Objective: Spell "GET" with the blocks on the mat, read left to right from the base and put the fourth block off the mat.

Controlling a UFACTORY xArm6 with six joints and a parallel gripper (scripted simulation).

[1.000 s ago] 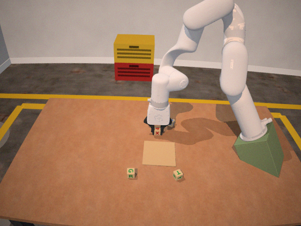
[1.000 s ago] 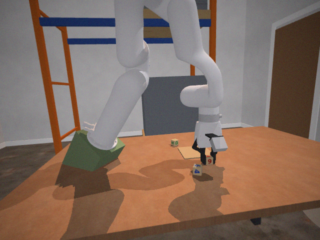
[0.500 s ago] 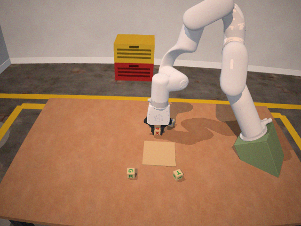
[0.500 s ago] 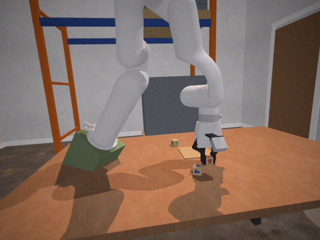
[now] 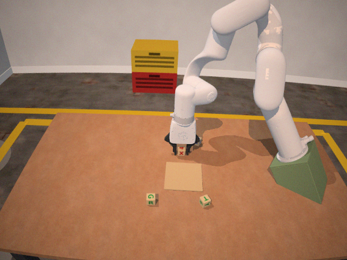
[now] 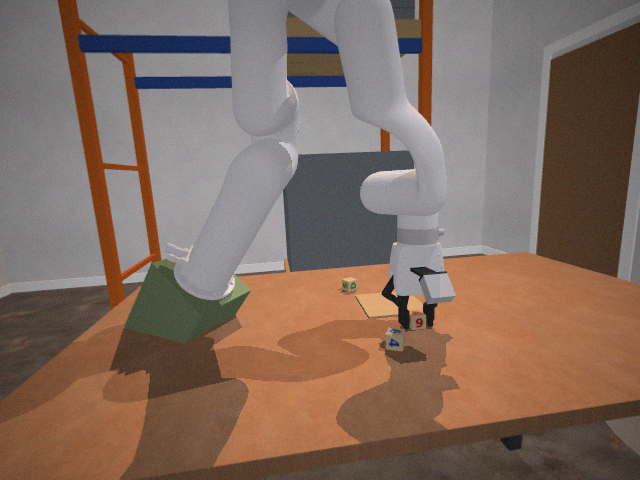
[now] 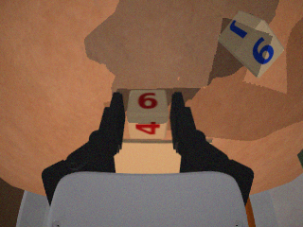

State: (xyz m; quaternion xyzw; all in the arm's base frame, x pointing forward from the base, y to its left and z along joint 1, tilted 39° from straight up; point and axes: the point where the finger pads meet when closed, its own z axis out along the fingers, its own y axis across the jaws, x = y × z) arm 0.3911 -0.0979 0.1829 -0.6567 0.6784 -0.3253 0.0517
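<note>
My hand is 1 cm above the red-lettered block. Round my hand: tan mat: 13 cm to the left, 2 cm below, 1 cm ahead; e block: 8 cm behind, 6 cm to the right, 1 cm below; t block: 26 cm to the left, 4 cm behind, 1 cm below.
</note>
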